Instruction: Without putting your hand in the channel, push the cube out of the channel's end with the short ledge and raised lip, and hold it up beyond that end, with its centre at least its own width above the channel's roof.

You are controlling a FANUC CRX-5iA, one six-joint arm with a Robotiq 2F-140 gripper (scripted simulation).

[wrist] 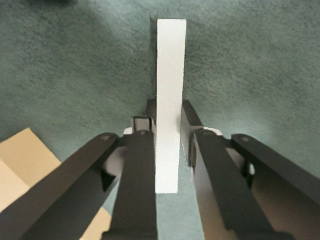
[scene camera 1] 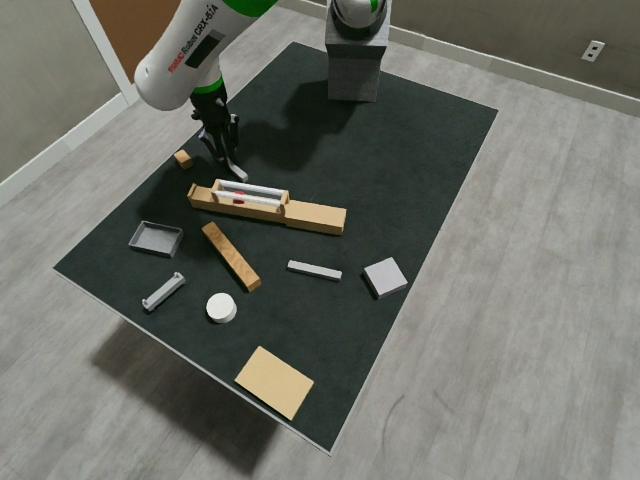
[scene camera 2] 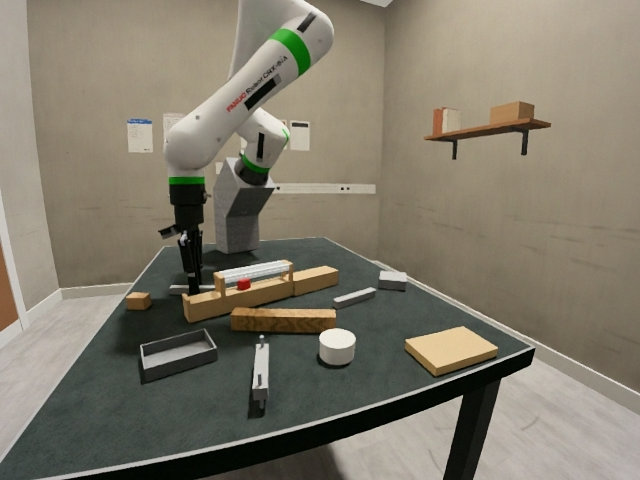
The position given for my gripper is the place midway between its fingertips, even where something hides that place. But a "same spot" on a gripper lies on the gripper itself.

my gripper: wrist 168, 113; scene camera 1; scene camera 2
grey tray: scene camera 1 153, 238; scene camera 2 181, 346; not seen in the wrist view (out of frame)
tan board: scene camera 1; scene camera 2; not seen in the wrist view (out of frame)
same spot on tan board: (scene camera 2: 446, 351) = (scene camera 1: 260, 380)
same spot on my gripper: (scene camera 1: 231, 141) = (scene camera 2: 199, 255)
